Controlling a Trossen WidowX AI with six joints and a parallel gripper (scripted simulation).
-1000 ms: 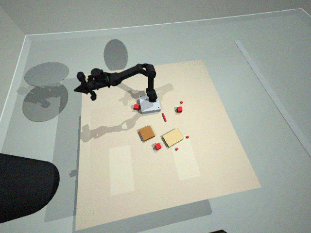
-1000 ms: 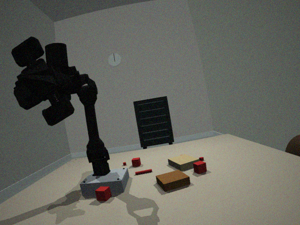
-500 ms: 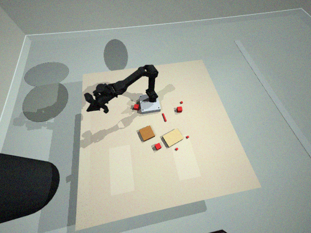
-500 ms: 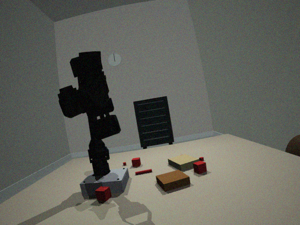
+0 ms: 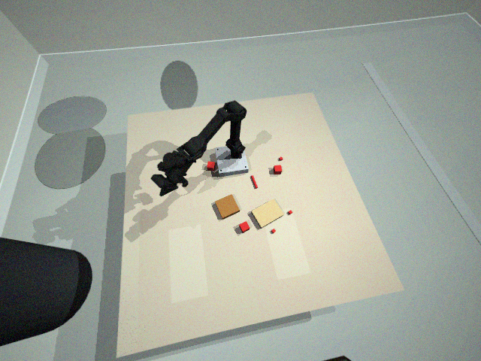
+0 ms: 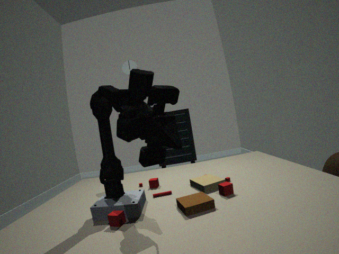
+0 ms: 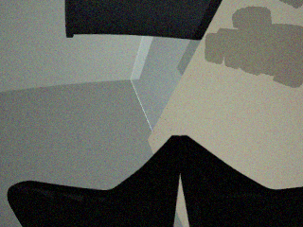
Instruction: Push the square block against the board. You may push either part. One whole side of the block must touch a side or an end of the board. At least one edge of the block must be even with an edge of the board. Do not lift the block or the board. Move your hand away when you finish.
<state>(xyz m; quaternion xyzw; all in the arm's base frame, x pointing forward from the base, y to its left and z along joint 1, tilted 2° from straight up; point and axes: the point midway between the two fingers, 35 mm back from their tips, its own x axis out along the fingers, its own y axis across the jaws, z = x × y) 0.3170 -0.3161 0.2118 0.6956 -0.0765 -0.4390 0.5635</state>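
The red stick lies 170 mm behind my gripper tip, 440 mm to the left of it and 240 mm below it. From my gripper tip the other things lie so: orange-brown square block 20 mm behind, 280 mm to the left, 230 mm below; pale yellow board 20 mm ahead, 500 mm to the left, 230 mm below.
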